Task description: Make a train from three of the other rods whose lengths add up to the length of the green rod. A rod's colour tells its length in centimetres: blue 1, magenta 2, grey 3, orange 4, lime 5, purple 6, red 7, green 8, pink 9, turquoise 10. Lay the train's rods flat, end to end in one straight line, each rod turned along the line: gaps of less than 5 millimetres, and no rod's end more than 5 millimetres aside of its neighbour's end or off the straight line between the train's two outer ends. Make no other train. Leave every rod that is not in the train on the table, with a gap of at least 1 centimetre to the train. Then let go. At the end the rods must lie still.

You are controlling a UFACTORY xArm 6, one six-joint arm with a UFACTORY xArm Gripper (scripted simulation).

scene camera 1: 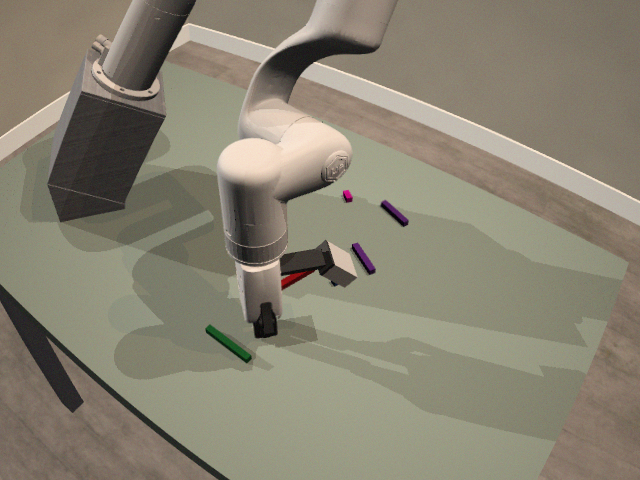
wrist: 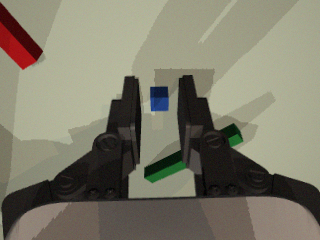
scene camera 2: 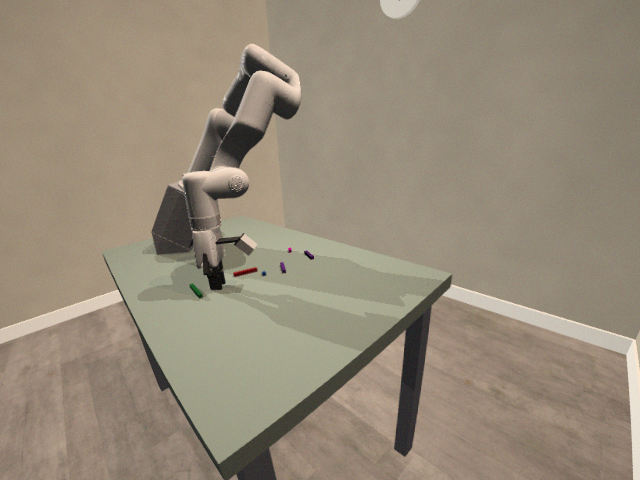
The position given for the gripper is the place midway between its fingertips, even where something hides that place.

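Observation:
There's a green rod [wrist: 171,164] here, and you'd see the gripper [scene camera 1: 264,326] too. You can also find the gripper [wrist: 158,95] in another view, and there's one more of the gripper [scene camera 2: 218,286].

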